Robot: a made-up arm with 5 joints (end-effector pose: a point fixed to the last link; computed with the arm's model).
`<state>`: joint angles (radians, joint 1 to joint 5).
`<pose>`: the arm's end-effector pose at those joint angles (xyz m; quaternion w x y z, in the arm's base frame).
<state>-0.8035 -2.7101 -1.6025 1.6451 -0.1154</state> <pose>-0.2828 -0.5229 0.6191 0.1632 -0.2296 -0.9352 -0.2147</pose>
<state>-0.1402 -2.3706 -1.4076 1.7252 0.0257</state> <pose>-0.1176 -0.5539 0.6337 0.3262 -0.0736 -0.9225 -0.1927</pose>
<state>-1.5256 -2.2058 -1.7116 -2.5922 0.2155</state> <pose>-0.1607 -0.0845 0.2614 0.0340 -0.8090 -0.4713 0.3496</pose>
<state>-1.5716 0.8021 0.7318 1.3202 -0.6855</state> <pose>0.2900 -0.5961 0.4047 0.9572 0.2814 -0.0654 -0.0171</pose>
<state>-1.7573 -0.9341 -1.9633 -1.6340 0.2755</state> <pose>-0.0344 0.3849 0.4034 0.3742 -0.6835 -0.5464 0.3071</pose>
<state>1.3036 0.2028 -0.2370 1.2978 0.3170</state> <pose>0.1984 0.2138 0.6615 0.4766 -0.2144 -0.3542 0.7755</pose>
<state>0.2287 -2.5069 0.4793 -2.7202 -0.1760</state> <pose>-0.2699 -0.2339 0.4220 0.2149 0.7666 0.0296 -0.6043</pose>
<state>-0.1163 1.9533 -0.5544 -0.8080 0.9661</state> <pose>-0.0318 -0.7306 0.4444 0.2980 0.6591 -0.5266 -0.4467</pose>
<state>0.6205 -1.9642 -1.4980 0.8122 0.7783</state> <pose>0.2754 -0.5232 0.5122 0.8422 -0.0409 -0.3927 -0.3672</pose>
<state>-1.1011 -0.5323 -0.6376 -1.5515 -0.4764</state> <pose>-0.5171 -0.0819 0.7469 0.2374 0.1220 -0.2504 0.9306</pose>
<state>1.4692 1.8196 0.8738 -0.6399 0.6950</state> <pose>-0.1445 0.0759 0.0243 0.0297 -0.6741 -0.2252 0.7028</pose>
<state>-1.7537 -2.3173 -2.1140 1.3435 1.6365</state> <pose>-0.3241 -0.2908 0.4828 0.1274 0.3644 0.0065 0.9225</pose>
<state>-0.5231 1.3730 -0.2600 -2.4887 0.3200</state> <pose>0.0934 -0.4909 0.6708 0.5271 0.6822 -0.4579 0.2169</pose>
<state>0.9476 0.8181 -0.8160 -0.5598 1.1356</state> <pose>0.4714 -0.4553 0.6463 0.0811 0.9710 -0.2189 -0.0514</pose>
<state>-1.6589 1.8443 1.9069 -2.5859 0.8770</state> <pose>0.1193 -0.5622 0.4375 0.2023 -0.2503 0.9372 -0.1346</pose>
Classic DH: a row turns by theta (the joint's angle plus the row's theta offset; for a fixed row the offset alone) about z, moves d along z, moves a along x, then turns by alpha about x. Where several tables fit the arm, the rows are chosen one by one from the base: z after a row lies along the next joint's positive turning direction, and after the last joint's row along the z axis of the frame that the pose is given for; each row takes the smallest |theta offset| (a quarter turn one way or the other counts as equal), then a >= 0, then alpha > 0; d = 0 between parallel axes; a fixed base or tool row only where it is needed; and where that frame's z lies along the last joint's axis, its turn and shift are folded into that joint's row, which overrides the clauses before.
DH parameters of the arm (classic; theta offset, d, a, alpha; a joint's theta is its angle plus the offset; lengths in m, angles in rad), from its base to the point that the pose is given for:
base (fixed): 1.2898 0 -0.1745 0
joint 1: -1.2898 0.6199 -0.0099 -1.5708
joint 2: -0.1276 0.083 -0.0417 1.8226
joint 3: -0.8021 0.0846 0.3871 -0.596
joint 4: -1.1466 -0.0115 0.0342 1.9236
joint 5: 0.8755 -0.2964 0.1305 -1.4618
tool (fixed): 1.4827 0.0246 0 0

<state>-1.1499 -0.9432 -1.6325 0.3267 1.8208</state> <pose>-0.4851 -0.3055 0.3520 0.2799 -0.2939 0.7860 -0.4664</pose>
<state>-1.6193 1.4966 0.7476 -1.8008 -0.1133</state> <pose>-0.1977 -0.5430 0.4187 0.1878 -0.3410 0.8105 -0.4375</pose>
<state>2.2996 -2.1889 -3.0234 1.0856 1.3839</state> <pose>-0.2563 0.0055 0.2065 0.7328 0.0014 0.0738 0.6765</pose>
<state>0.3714 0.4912 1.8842 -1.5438 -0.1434</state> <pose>0.2045 0.2163 0.9546 0.8853 -0.3083 -0.3477 0.0150</pose>
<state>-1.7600 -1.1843 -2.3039 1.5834 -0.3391</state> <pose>-0.2895 -0.0147 0.1957 0.1673 -0.0812 -0.4825 -0.8559</pose>
